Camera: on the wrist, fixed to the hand. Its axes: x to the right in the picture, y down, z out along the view.
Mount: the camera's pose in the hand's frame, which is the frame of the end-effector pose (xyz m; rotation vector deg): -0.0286 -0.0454 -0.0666 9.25 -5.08 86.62
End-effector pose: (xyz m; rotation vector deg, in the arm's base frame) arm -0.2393 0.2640 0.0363 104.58 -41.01 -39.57
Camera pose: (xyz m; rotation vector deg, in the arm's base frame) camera -0.2020 0.3390 0.0190 51.39 -107.54 18.20
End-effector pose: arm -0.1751 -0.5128 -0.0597 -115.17 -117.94 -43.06
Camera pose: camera -0.2319 -0.5673 -0.0261 -150.01 -9.29 -7.36
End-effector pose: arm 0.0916 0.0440 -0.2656 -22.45 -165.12 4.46
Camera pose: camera 0.1224 -0.0060 -0.2034 -133.97 -109.69 30.96
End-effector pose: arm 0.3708 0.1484 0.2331 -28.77 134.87 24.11
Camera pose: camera 0.3744 0.0873 0.2928 82.54 126.70 47.25
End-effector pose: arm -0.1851 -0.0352 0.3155 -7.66 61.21 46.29
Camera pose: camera -0.2108 -0.1136 0.2931 54.78 59.29 115.56
